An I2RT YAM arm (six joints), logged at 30 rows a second.
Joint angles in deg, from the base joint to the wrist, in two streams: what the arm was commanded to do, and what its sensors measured. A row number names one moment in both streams.
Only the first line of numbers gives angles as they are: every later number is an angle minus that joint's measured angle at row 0.
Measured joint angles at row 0:
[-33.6 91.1 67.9 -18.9 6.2 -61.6]
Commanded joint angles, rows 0 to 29:
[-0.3 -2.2 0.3 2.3 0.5 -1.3]
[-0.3 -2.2 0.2 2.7 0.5 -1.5]
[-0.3 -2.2 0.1 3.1 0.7 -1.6]
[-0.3 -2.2 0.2 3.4 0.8 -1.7]
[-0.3 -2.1 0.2 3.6 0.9 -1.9]
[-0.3 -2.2 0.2 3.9 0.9 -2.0]
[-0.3 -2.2 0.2 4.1 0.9 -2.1]
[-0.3 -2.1 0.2 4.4 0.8 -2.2]
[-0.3 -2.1 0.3 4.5 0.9 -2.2]
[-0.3 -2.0 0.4 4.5 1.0 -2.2]
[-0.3 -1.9 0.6 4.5 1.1 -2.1]
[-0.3 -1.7 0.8 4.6 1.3 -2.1]
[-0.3 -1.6 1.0 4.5 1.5 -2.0]
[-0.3 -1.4 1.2 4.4 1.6 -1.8]
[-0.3 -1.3 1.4 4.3 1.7 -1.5]
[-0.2 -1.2 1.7 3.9 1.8 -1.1]
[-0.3 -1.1 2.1 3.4 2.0 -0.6]
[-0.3 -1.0 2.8 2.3 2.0 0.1]
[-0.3 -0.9 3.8 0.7 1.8 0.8]
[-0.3 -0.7 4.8 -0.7 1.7 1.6]
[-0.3 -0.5 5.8 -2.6 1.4 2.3]
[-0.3 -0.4 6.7 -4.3 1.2 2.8]
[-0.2 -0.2 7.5 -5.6 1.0 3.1]
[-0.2 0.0 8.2 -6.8 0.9 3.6]
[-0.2 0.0 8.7 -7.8 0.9 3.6]
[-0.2 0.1 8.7 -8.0 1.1 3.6]
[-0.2 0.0 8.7 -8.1 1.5 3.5]
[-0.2 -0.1 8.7 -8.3 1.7 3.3]
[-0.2 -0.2 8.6 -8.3 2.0 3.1]
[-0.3 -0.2 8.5 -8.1 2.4 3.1]
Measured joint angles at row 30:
[-0.1 0.0 7.8 -4.8 1.9 2.7]
